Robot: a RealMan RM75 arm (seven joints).
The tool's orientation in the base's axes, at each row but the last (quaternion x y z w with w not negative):
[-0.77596, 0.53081, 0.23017, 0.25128]
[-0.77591, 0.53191, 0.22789, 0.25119]
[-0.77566, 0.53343, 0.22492, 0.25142]
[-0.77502, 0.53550, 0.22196, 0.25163]
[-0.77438, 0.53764, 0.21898, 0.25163]
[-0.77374, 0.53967, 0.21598, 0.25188]
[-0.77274, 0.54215, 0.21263, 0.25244]
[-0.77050, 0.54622, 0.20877, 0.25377]
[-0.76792, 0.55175, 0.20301, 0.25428]
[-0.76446, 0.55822, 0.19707, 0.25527]
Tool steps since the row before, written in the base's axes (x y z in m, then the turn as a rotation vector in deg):
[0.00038, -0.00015, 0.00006, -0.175, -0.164, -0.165]
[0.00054, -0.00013, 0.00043, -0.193, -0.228, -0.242]
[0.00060, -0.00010, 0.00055, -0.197, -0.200, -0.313]
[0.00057, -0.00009, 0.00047, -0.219, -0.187, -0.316]
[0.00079, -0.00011, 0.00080, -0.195, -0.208, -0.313]
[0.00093, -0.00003, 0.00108, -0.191, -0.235, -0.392]
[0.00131, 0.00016, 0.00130, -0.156, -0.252, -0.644]
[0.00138, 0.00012, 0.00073, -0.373, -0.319, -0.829]
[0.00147, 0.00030, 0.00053, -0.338, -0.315, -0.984]
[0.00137, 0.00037, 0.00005, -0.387, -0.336, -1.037]
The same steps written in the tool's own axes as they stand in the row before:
[0.00019, -0.00032, -0.00018, 0.161, 0.239, 0.038]
[0.00000, -0.00053, -0.00046, 0.249, 0.287, 0.059]
[-0.00007, -0.00062, -0.00054, 0.271, 0.293, 0.132]
[-0.00004, -0.00058, -0.00046, 0.256, 0.310, 0.144]
[-0.00015, -0.00084, -0.00074, 0.278, 0.294, 0.127]
[-0.00033, -0.00104, -0.00092, 0.346, 0.310, 0.171]
[-0.00048, -0.00149, -0.00099, 0.522, 0.322, 0.356]
[-0.00009, -0.00146, -0.00056, 0.613, 0.576, 0.469]
[-0.00008, -0.00156, -0.00028, 0.713, 0.568, 0.593]
[0.00010, -0.00141, 0.00016, 0.745, 0.629, 0.623]

